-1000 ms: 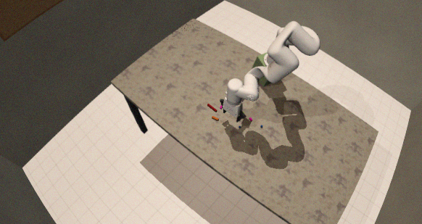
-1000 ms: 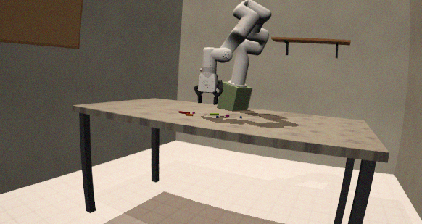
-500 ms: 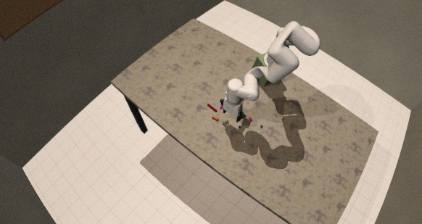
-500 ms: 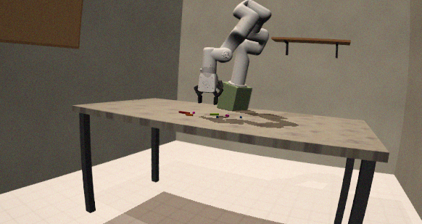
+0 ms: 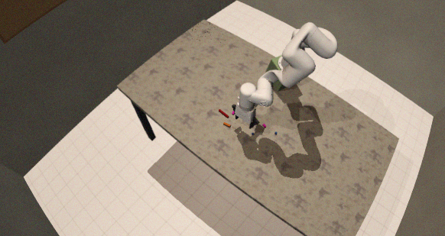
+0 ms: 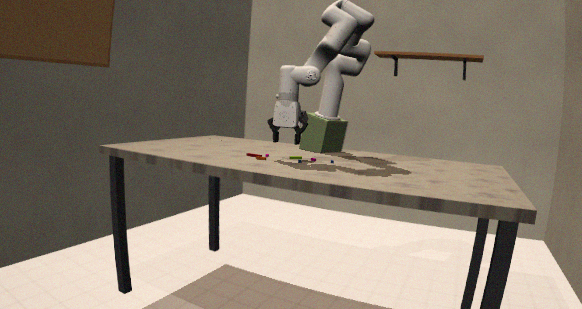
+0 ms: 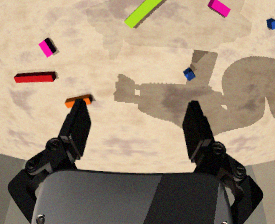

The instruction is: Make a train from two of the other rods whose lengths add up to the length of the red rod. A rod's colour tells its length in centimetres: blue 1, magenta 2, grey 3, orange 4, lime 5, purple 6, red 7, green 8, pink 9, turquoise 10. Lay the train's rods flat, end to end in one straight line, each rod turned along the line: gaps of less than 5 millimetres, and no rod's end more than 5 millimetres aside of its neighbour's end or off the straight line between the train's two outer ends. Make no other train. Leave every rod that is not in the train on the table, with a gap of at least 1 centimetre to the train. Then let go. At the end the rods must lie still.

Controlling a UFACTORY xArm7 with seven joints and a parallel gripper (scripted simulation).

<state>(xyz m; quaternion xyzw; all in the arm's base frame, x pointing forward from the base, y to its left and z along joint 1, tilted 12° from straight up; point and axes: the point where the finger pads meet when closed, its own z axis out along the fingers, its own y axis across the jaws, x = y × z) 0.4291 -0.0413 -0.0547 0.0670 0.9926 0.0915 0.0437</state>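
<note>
Now: hand 14 cm to the left of the red rod, 7 cm above it and 2 cm past it. From my hand the other things lie so: orange rod 9 cm to the right, 7 cm below, 3 cm ahead; lime rod 7 cm below, 7 cm behind, 2 cm to the left.
</note>
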